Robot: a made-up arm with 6 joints. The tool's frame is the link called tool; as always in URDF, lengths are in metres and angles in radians. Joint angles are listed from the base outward.
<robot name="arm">
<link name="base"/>
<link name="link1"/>
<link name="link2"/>
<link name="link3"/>
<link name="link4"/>
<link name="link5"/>
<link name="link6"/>
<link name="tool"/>
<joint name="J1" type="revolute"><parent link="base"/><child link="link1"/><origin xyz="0.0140 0.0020 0.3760" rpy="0.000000 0.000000 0.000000"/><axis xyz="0 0 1"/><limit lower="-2.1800" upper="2.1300"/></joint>
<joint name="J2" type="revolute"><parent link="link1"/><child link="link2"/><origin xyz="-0.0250 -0.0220 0.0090" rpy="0.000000 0.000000 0.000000"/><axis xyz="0.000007 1 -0.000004"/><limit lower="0.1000" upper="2.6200"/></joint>
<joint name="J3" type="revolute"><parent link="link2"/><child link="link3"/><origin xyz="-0.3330 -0.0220 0.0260" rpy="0.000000 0.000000 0.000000"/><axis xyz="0.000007 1 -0.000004"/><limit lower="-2.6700" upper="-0.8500"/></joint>
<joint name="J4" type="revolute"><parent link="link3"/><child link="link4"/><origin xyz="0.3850 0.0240 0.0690" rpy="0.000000 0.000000 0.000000"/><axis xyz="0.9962 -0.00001 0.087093"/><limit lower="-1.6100" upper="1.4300"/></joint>
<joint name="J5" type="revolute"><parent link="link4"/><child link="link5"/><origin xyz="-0.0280 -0.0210 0.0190" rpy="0.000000 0.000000 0.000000"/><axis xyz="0.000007 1 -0.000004"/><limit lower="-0.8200" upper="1.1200"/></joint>
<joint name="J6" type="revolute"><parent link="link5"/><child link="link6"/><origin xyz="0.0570 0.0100 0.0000" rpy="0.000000 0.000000 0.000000"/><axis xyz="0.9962 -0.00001 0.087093"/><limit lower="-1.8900" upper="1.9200"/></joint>
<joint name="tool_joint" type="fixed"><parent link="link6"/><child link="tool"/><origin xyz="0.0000 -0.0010 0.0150" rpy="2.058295 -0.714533 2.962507"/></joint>
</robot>
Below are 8 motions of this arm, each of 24 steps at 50 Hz.
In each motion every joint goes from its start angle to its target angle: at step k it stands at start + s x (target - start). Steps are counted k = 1, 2, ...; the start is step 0. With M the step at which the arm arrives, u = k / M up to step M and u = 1 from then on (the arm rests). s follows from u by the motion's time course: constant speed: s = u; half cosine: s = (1 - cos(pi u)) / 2; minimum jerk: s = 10 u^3 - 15 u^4 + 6 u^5.
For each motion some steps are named. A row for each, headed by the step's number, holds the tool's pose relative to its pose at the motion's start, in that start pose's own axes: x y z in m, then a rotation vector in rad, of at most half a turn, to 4 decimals.
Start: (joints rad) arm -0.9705 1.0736 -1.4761 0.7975 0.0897 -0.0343
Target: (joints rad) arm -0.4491 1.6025 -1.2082 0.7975 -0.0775 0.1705
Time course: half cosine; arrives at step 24
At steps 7, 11, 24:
7: -0.0814 -0.0185 -0.0152 -0.0675 0.0861 0.1320
11: -0.1772 -0.0582 -0.0166 -0.1367 0.1739 0.3016
24: -0.3534 -0.2163 0.0348 -0.2340 0.2974 0.7263

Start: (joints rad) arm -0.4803 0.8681 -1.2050 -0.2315 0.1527 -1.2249
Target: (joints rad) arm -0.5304 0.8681 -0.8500 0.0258 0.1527 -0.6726
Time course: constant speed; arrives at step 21
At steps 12, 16, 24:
12: -0.0122 0.0272 0.0758 -0.1582 0.4636 -0.0734
16: -0.0145 0.0333 0.1028 -0.2141 0.6211 -0.0767
24: -0.0158 0.0388 0.1375 -0.2871 0.8180 -0.0655

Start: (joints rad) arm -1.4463 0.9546 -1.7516 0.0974 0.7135 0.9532
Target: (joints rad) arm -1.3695 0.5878 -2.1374 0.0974 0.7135 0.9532
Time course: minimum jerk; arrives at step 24
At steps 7, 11, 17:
7: 0.0451 -0.0215 0.0267 0.0710 0.0422 -0.0802
11: 0.1254 -0.0717 0.0653 0.1945 0.1188 -0.2238
17: 0.2468 -0.1790 0.0995 0.3824 0.2436 -0.4535

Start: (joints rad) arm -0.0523 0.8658 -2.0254 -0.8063 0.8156 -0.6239
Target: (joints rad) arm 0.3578 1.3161 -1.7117 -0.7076 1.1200 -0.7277
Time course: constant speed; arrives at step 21
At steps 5, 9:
5: -0.0262 0.0862 0.0541 0.2324 0.1148 -0.0504
9: -0.0322 0.1489 0.1068 0.4257 0.1878 -0.0941

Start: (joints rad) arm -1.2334 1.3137 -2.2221 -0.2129 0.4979 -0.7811
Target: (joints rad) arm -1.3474 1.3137 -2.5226 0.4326 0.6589 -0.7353
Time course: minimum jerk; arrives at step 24
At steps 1, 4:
1: 0.0000 0.0000 -0.0001 -0.0003 0.0002 -0.0002
4: 0.0022 -0.0021 -0.0031 -0.0145 0.0128 -0.0104

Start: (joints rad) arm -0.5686 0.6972 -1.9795 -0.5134 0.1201 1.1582
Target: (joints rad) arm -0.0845 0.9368 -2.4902 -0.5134 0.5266 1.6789
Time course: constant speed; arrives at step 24
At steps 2, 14, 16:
2: 0.0021 0.0058 -0.0103 -0.0629 0.0551 -0.0069
14: 0.0071 0.0289 -0.0772 -0.4492 0.3856 -0.0392
16: 0.0066 0.0307 -0.0888 -0.5151 0.4404 -0.0429

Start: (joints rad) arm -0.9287 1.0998 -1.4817 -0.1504 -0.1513 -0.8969
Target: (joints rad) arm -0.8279 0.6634 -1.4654 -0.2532 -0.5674 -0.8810
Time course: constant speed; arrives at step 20
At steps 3, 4, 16, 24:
3: 0.0269 -0.0138 -0.0286 -0.0766 -0.0916 -0.0430
4: 0.0360 -0.0190 -0.0377 -0.1023 -0.1220 -0.0572
16: 0.1484 -0.1027 -0.1279 -0.4164 -0.4839 -0.2203
24: 0.1858 -0.1385 -0.1491 -0.5227 -0.6038 -0.2709

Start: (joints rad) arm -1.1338 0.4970 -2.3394 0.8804 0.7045 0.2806
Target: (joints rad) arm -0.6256 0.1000 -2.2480 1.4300 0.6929 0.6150
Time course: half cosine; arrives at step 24
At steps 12, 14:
12: 0.1625 -0.0519 0.0038 -0.0442 0.6024 -0.2600
14: 0.2043 -0.0720 -0.0027 -0.0463 0.7596 -0.3186

